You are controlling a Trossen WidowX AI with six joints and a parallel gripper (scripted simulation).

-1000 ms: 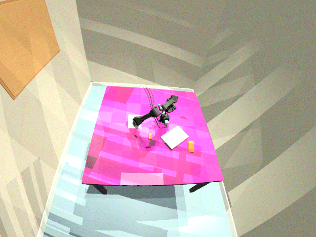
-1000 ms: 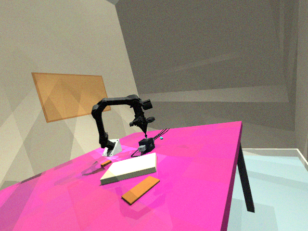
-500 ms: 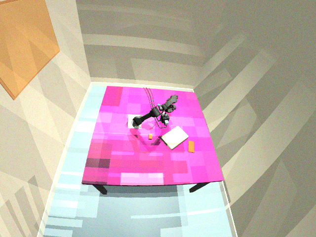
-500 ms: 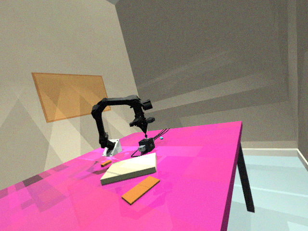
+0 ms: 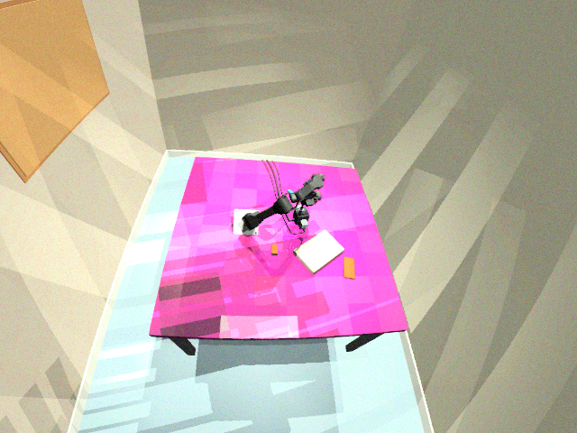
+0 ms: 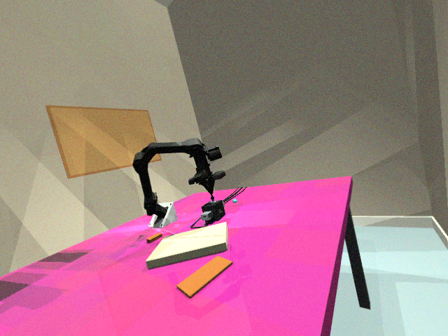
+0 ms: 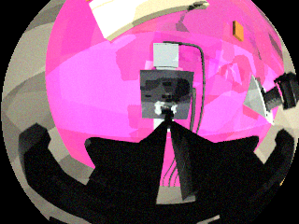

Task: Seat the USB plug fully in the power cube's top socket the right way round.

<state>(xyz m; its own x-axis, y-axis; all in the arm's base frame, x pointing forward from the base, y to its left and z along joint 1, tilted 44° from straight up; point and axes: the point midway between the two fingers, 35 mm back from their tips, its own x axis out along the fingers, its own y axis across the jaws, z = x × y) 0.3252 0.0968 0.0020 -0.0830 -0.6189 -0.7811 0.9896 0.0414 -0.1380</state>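
My gripper tip is now 2 cm above the usb plug. From my gripper tip the other things lie so: white slab: 8 cm ahead, 27 cm to the right, 10 cm below; small cyan piece: 2 cm behind, 22 cm to the left, 11 cm below; small orange block: 18 cm behind, 24 cm to the right, 11 cm below.
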